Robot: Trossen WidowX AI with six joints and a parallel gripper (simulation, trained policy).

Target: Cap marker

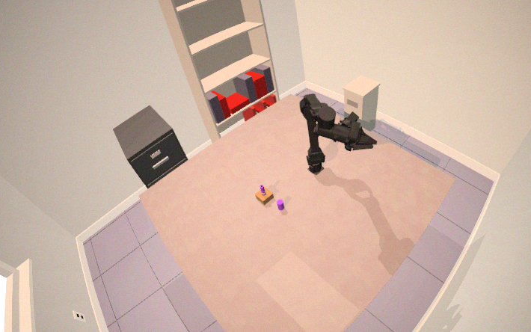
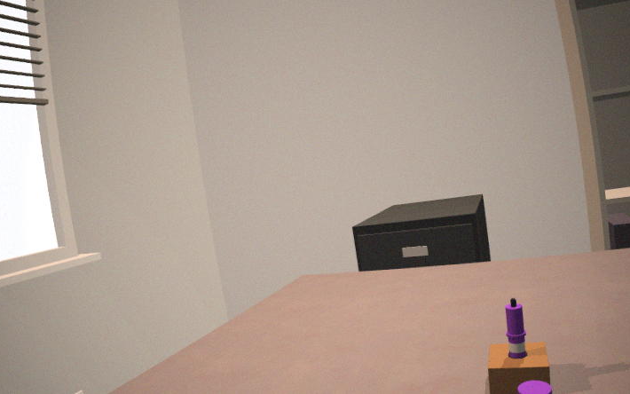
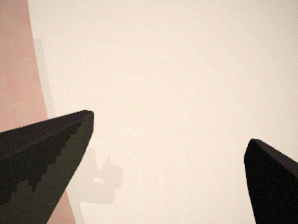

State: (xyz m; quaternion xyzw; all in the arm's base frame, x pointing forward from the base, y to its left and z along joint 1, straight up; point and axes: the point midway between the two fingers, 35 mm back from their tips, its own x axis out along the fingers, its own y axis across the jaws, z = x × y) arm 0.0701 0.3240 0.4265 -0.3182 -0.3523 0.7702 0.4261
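Now: the purple cap 24 cm ahead of my gripper tip, 31 cm to the right of it and 39 cm below it. From my gripper tip the other things lie so: orange holder block 25 cm ahead, 41 cm to the right, 40 cm below.
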